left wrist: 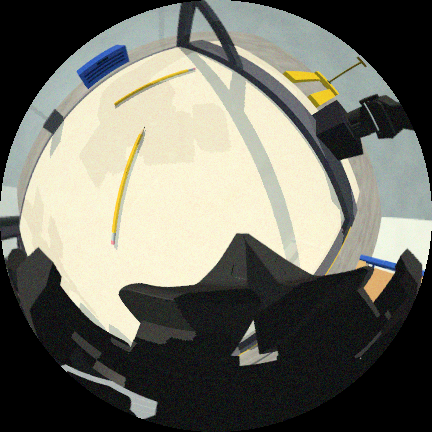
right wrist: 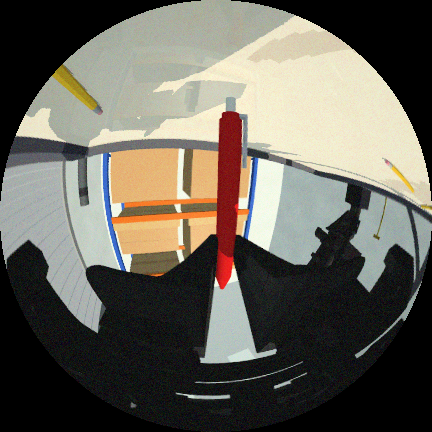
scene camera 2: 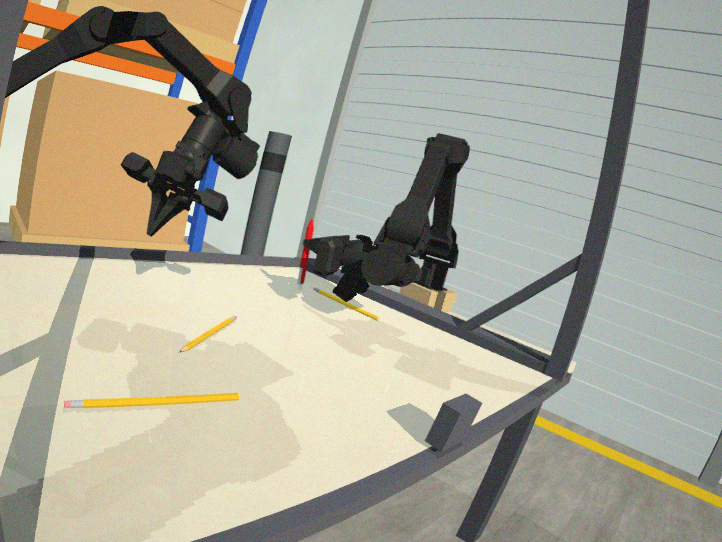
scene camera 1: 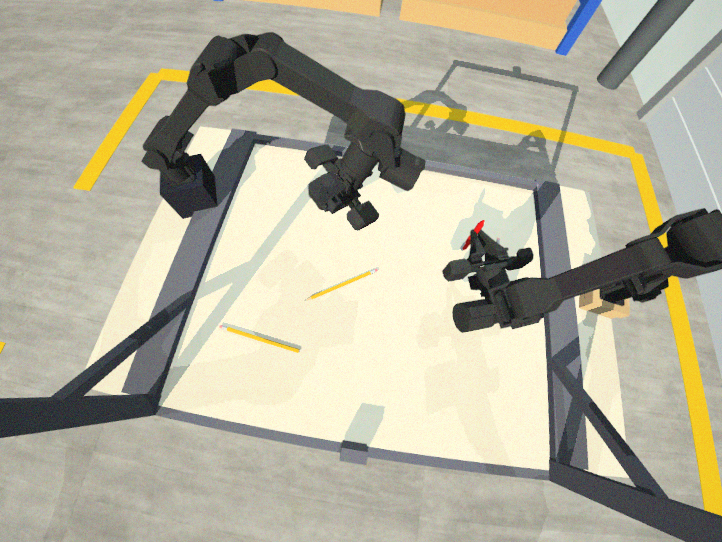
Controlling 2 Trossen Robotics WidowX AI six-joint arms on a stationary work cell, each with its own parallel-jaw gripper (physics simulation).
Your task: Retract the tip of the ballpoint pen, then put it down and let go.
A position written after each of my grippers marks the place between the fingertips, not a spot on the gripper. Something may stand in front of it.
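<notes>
There's a red ballpoint pen here [right wrist: 230, 127], but the left wrist view does not show the pen, which is hidden by my left gripper. My right gripper is in scene camera 1 [scene camera 1: 474, 229], in scene camera 2 [scene camera 2: 305, 241] and in the right wrist view [right wrist: 224, 240]. As for my left gripper, it's shut and holds nothing, and you'd find it in scene camera 2 [scene camera 2: 148, 235], in scene camera 1 [scene camera 1: 327, 208], in the left wrist view [left wrist: 240, 238] and in the right wrist view [right wrist: 349, 210].
</notes>
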